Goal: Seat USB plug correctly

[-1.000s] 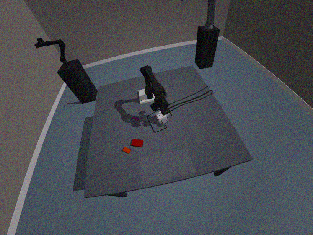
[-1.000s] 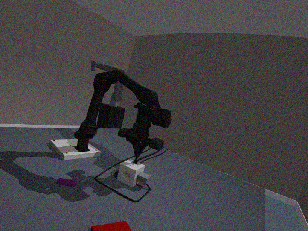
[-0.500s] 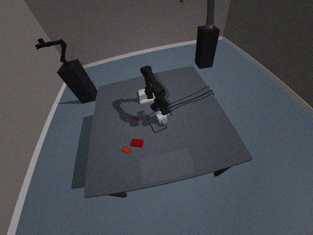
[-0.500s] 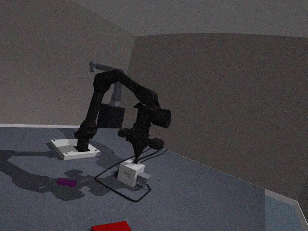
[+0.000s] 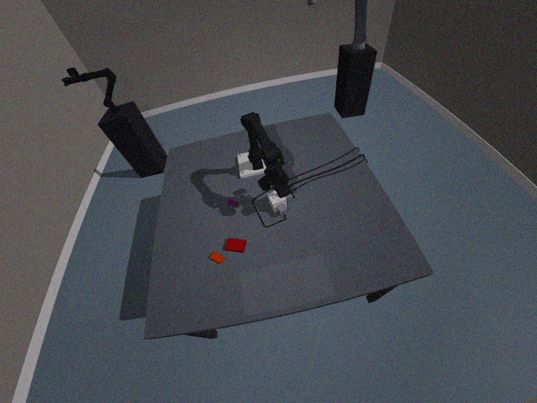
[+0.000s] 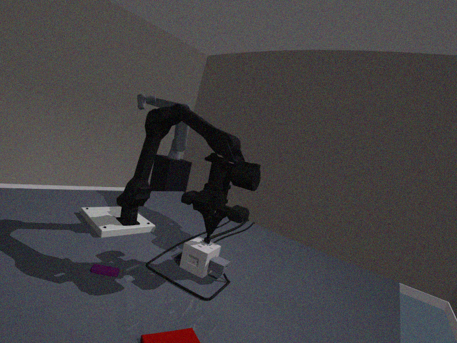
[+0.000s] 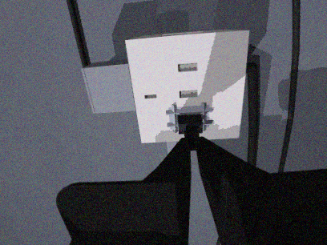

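Now: gripper tip 20 mm above the dark USB plug. Also, from my gripper tip: purple piece (60 mm behind, 270 mm to the right, 100 mm below); red block (200 mm ahead, 260 mm to the right, 90 mm below); orange block (250 mm ahead, 360 mm to the right, 100 mm below).
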